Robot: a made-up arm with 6 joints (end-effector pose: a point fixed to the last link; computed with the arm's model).
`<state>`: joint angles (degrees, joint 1 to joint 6).
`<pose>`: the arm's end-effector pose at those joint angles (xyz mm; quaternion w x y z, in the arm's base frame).
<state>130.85 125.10 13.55 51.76 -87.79 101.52</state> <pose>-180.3 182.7 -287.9 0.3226 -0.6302 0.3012 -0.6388</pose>
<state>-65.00 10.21 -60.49 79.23 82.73 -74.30</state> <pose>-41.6 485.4 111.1 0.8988 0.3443 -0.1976 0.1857</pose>
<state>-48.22 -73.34 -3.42 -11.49 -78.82 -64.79</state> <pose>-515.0 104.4 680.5 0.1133 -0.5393 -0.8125 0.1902</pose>
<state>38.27 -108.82 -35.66 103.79 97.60 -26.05</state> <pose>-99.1 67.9 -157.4 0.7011 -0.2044 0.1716 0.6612</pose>
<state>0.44 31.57 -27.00 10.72 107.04 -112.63</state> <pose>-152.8 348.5 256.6 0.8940 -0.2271 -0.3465 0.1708</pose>
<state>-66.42 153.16 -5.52 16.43 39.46 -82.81</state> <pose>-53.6 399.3 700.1 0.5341 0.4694 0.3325 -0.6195</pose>
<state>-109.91 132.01 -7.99 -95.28 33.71 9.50</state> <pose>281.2 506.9 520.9 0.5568 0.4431 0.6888 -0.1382</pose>
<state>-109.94 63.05 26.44 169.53 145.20 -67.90</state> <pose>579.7 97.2 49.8 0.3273 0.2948 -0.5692 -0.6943</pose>
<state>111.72 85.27 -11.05 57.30 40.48 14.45</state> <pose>-259.1 627.6 -415.1 0.2544 -0.3532 0.4014 -0.8058</pose>
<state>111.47 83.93 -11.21 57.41 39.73 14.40</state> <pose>-254.9 636.0 -409.4 0.2453 -0.3541 0.4124 -0.8027</pose>
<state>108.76 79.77 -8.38 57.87 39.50 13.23</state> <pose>-258.2 640.1 -395.3 0.1925 -0.3677 0.4282 -0.8027</pose>
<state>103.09 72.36 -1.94 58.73 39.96 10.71</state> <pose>-275.2 634.7 -371.1 0.0845 -0.3987 0.4424 -0.7989</pose>
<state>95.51 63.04 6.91 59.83 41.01 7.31</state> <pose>-311.1 617.9 -336.2 0.0607 0.4422 -0.4408 0.7787</pose>
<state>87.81 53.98 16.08 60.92 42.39 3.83</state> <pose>-359.9 597.0 -290.1 0.2056 0.4860 -0.4172 0.7400</pose>
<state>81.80 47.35 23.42 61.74 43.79 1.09</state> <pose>-404.5 580.6 -242.3 0.3119 0.5187 -0.3821 0.6984</pose>
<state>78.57 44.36 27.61 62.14 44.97 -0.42</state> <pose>-431.9 570.3 -210.9 0.3626 0.5368 -0.3537 0.6747</pose>
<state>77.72 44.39 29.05 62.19 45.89 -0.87</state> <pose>-444.1 563.3 -200.7 0.3692 0.5442 -0.3384 0.6730</pose>
